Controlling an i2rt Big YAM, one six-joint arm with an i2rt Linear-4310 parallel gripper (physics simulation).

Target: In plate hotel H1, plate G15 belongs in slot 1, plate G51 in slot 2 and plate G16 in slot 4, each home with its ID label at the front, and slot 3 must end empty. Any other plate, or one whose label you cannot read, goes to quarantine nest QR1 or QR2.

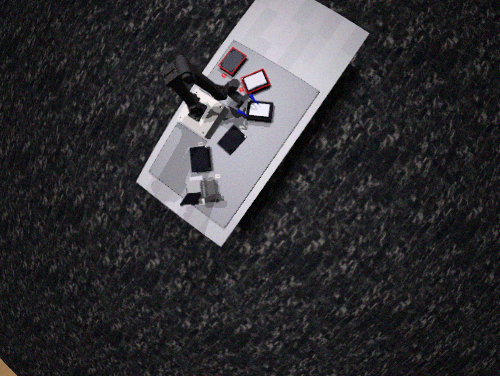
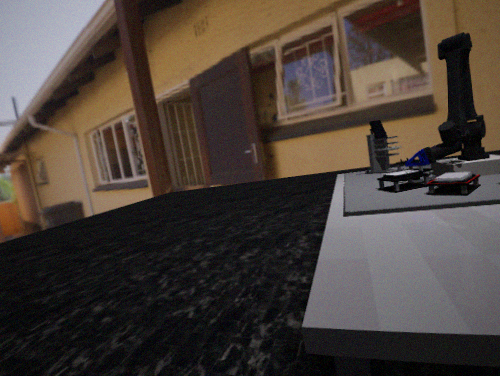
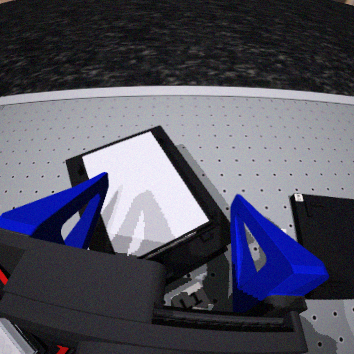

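Where they show: gripper, fingertip midpoint: [image 1: 253,110] [image 2: 406,164] [image 3: 171,189]; arm's base, link origin: [image 1: 197,111] [image 2: 473,158].
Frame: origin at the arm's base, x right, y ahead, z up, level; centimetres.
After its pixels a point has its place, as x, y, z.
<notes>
My gripper [image 1: 247,106] @(-17.9, 32.4, 3.2) [image 2: 417,159] [image 3: 171,189] @(-17.9, 32.4, 3.2) is open with nothing between its blue fingers, above and beside a white plate [image 1: 260,110] @(-20.8, 35.6, 0.3) [image 3: 145,175] @(-20.2, 35.7, 0.3). That plate lies on a black nest [image 1: 271,112] @(-23.4, 40.6, -0.6) [image 3: 217,239] by the label L1 [image 3: 191,300] @(-16.3, 25.2, -6.0); its ID label cannot be read. Another white plate [image 1: 255,80] @(-36.3, 21.9, -0.7) [image 2: 453,176] @(-39.3, 22.6, -0.7) [image 3: 11,339] @(-30.2, 22.1, -0.7) lies on a red-rimmed quarantine nest. A second red-rimmed nest [image 1: 233,61] @(-41.0, 1.4, -2.1) shows a dark surface without a white plate. The grey plate hotel [image 1: 210,189] @(40.2, 33.9, -5.3) [image 2: 378,154] @(44.1, 34.2, 5.2) stands at the far end; its slot contents are too small to tell.
A black nest [image 1: 232,139] @(3.9, 29.1, -4.9) [image 3: 327,245] @(-0.8, 29.0, -4.9) lies beside the L1 nest, and another black nest [image 1: 201,159] @(25.6, 19.5, -0.1) lies nearer the hotel. A black tilted panel [image 1: 190,198] @(44.3, 32.4, 21.1) [image 2: 377,129] @(43.7, 33.2, 21.0) stands by the hotel. The robot's pale base plate is at the table's side.
</notes>
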